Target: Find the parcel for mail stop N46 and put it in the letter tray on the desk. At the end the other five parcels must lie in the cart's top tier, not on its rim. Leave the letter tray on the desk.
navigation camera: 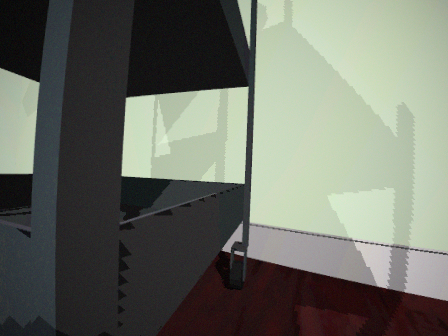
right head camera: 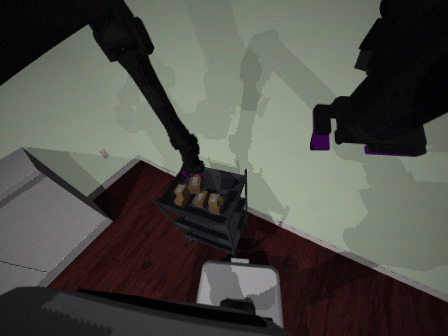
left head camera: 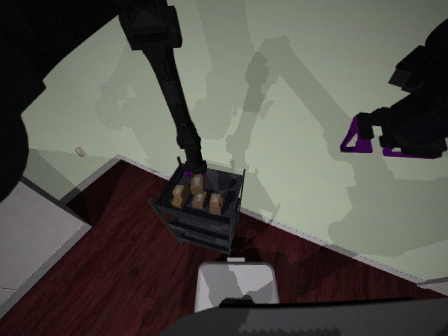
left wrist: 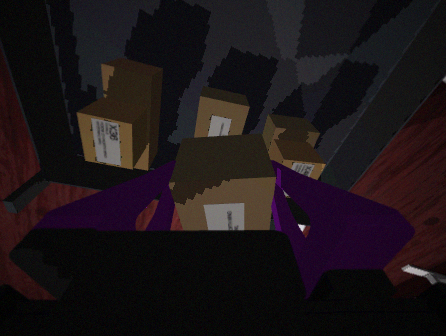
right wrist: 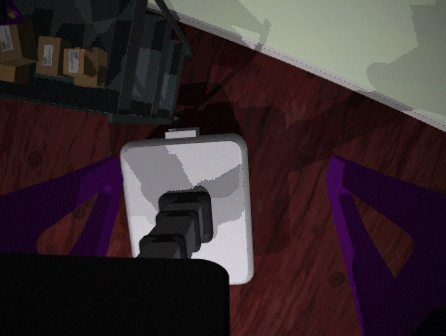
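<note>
My left gripper [left head camera: 195, 174] [right head camera: 193, 174] [left wrist: 222, 168] is shut on a brown parcel [left head camera: 197, 185] [right head camera: 195, 184] [left wrist: 225, 192] above the cart's top tier; its label is partly hidden and its stop code does not show. In the left wrist view, a parcel labelled X36 [left wrist: 107, 142] is against a taller parcel [left wrist: 135, 85]. A middle parcel [left wrist: 220, 117] has an unreadable label. At the right, a parcel with a partly readable X label [left wrist: 300, 156] is against another parcel [left wrist: 292, 129]. My right gripper [left head camera: 378, 150] [right head camera: 349, 150] [right wrist: 224, 167] is open and empty, away from the cart. The letter tray does not show.
The dark cart [left head camera: 226, 218] [right wrist: 131, 60] [navigation camera: 90, 150] has corner posts and raised rims. A pale wall [left head camera: 310, 200] [navigation camera: 325, 150] is behind it. My white base [left head camera: 237, 285] [right wrist: 230, 200] is near its front. White furniture [left head camera: 40, 240] [right head camera: 50, 220] stands at the left.
</note>
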